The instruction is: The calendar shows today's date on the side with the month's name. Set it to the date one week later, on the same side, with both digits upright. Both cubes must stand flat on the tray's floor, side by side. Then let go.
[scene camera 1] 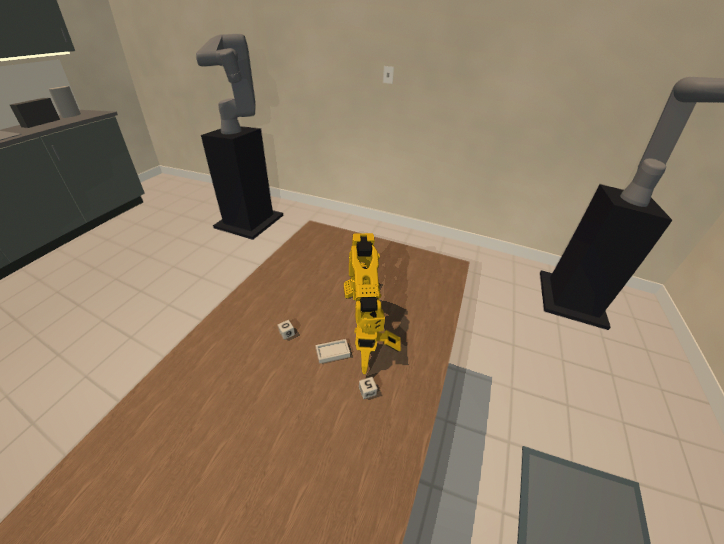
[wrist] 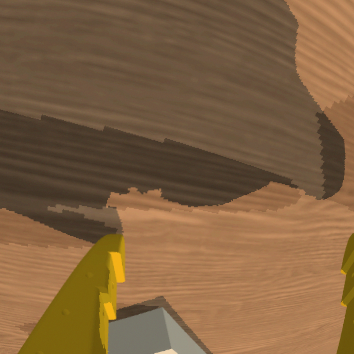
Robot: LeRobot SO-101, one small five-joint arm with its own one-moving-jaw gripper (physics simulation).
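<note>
A white cube (scene camera 1: 368,387) (wrist: 145,336) stands on the table just beyond my fixed jaw's tip in the scene view, with a 5 on its top face; its side digit is unclear. In the wrist view its corner shows low beside the left jaw. Another white cube (scene camera 1: 286,329) lies left of the tray, with a 0 on top and a 6 or 9 on a side. The shallow white tray (scene camera 1: 334,358) lies between the cubes, left of my gripper, with no cube in it. My gripper (scene camera 1: 383,360) (wrist: 235,237) is open, its jaws wide apart, with nothing held.
The wooden table (scene camera 1: 245,432) carries the cubes and tray. Its right edge is a short way right of my gripper. Two grey arms stand on black pedestals (scene camera 1: 239,181) (scene camera 1: 605,257) beyond the table. The month's name does not show.
</note>
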